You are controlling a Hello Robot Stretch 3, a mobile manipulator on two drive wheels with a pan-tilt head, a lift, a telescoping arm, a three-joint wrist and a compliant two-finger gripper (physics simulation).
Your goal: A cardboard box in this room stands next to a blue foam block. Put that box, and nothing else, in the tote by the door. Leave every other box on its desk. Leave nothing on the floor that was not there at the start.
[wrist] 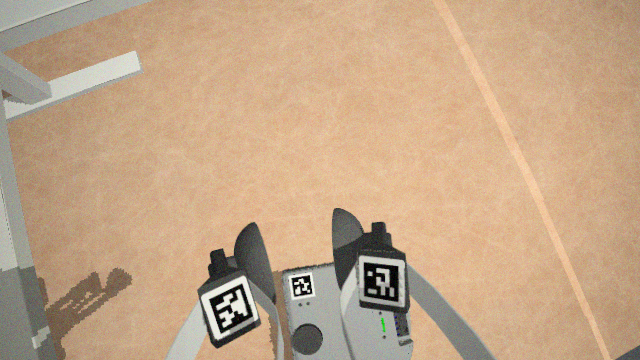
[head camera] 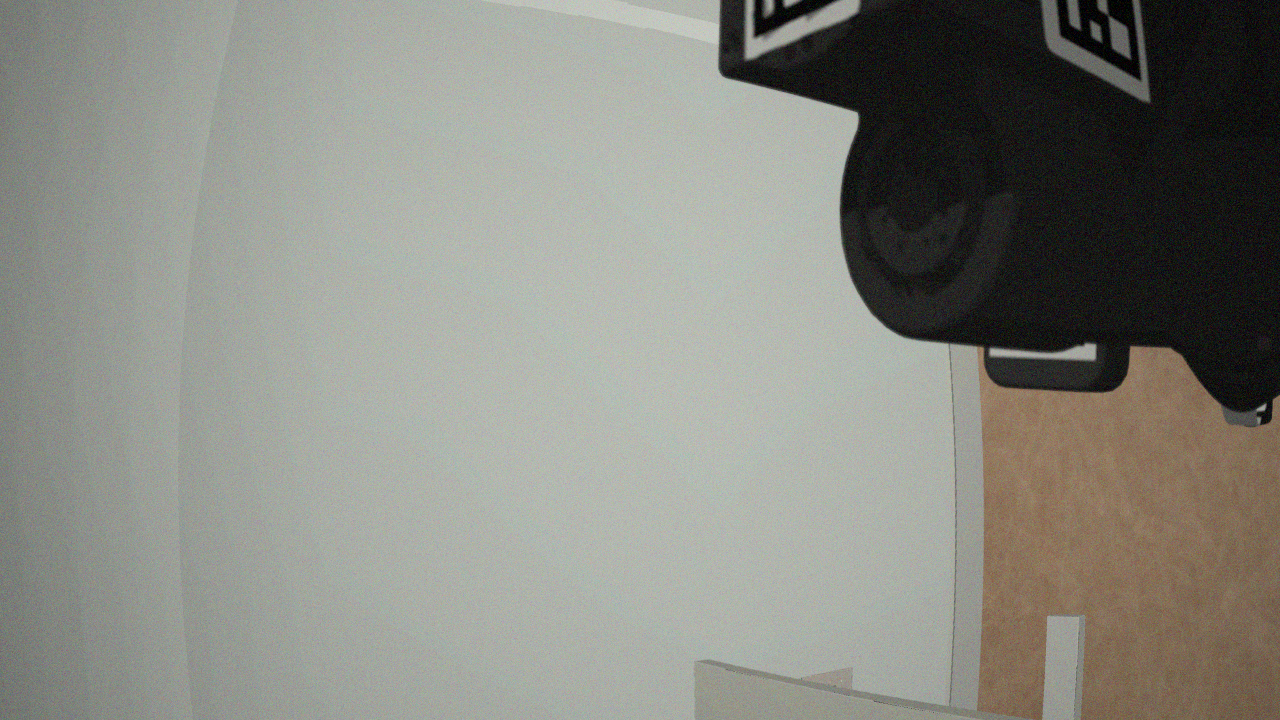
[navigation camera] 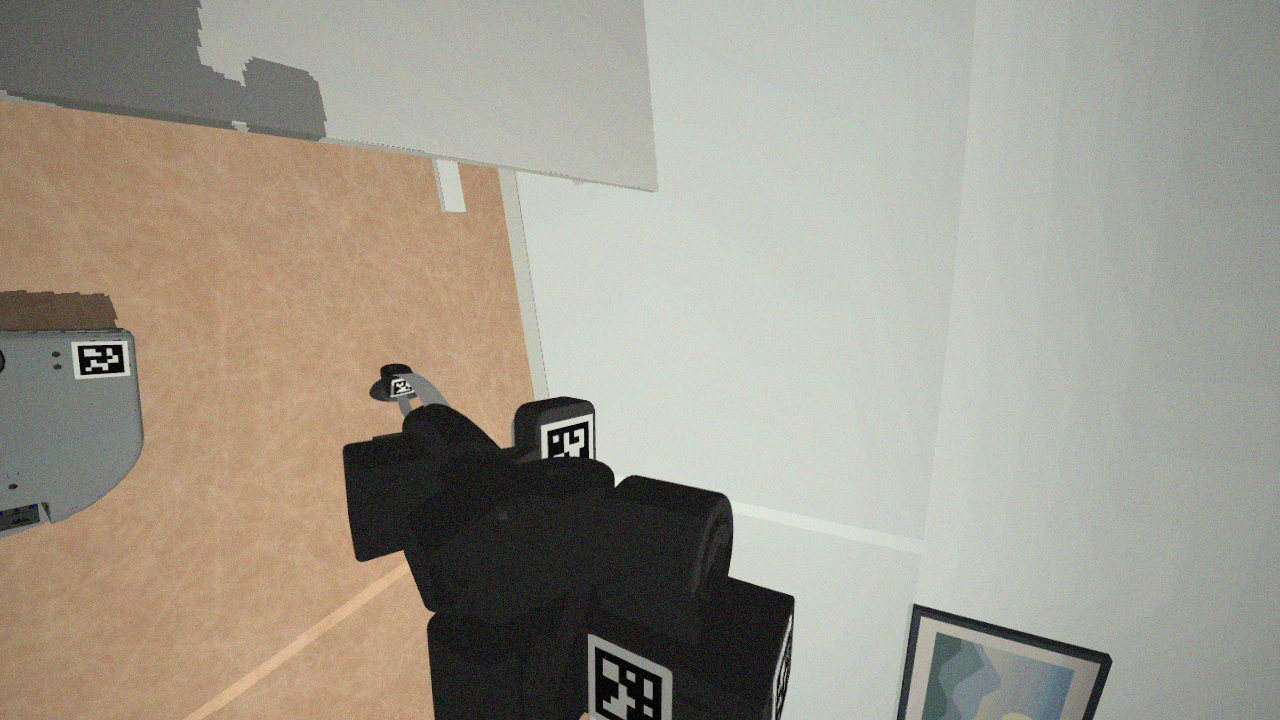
The pictures show: my gripper and a white desk.
My gripper shows as well in the wrist view and in the head camera view.
